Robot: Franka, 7 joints.
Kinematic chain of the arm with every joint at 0, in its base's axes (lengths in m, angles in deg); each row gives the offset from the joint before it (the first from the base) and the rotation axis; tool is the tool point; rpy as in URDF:
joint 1: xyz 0 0 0.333 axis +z
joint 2: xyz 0 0 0 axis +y
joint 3: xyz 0 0 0.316 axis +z
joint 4: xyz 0.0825 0 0 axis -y
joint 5: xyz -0.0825 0 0.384 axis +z
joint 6: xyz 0 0 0 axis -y
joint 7: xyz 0.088 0 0 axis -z
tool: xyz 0 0 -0.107 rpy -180 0 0
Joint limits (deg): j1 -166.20..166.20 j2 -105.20..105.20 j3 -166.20..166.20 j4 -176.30..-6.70 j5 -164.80..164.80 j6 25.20..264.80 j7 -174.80..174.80
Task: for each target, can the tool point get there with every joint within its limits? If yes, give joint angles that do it. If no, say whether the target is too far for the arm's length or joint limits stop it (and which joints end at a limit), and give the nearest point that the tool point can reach.
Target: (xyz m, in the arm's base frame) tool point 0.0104 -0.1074 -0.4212
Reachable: no: joint limits stop it (at a limit: joint 2) | nearest point 0.0128 -0.1317 -0.3389 | short by 0.086 m
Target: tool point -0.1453 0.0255 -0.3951
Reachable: no: joint limits stop it (at a limit: joint 1, joint 2) | nearest point -0.1566 0.0291 -0.3460 | short by 0.051 m
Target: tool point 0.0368 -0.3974 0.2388
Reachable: yes | joints 8.22 24.83 -78.96 -150.79 99.78 164.62 -69.11
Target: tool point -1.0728 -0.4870 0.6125
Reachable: no: too far | nearest point -0.7601 -0.3450 0.5310 | short by 0.353 m
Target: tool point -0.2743 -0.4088 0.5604
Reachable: yes | joints -136.91 -19.58 12.72 -127.84 139.88 145.62 -140.47
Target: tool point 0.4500 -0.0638 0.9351
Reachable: yes | joints -3.38 18.91 -12.74 -51.72 -6.36 237.03 10.12
